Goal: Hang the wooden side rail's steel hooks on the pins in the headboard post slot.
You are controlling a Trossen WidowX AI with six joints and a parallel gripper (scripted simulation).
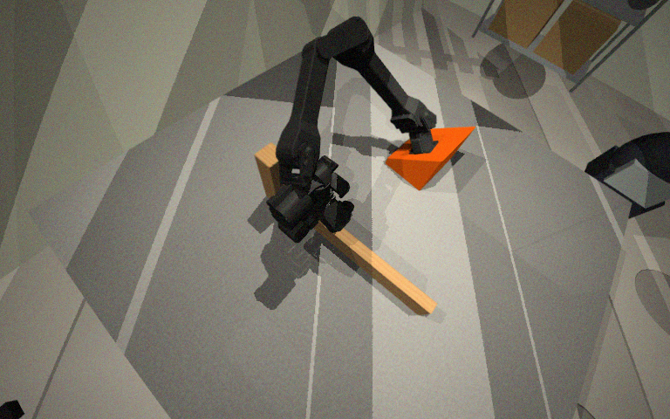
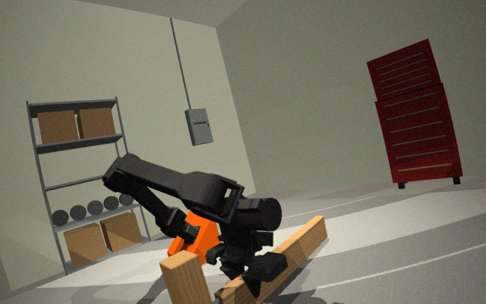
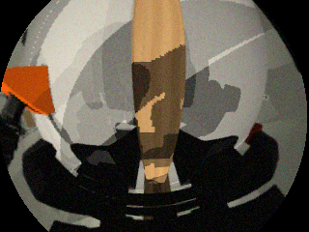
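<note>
Now: gripper tip 13 cm to the left of the wooden headboard post and 5 cm below it.
</note>
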